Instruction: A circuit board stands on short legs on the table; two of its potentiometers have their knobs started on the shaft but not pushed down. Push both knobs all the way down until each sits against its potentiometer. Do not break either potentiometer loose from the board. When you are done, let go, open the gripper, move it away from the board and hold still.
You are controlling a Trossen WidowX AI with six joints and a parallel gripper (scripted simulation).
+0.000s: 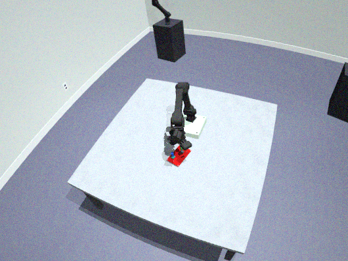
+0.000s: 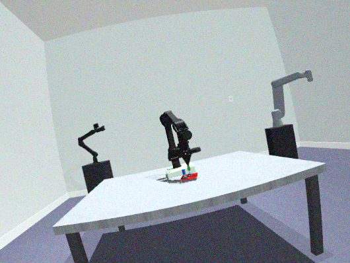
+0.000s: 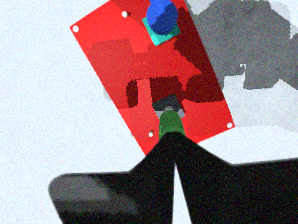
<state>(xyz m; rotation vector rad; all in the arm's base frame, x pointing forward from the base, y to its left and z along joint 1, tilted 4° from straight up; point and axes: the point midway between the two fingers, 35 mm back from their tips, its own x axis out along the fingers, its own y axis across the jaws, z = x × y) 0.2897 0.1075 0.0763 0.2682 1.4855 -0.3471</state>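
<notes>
Right now the green knob is 2 cm below my gripper tip. Also, from my gripper tip: blue knob 7 cm ahead, 3 cm to the right, 2 cm below.
</notes>
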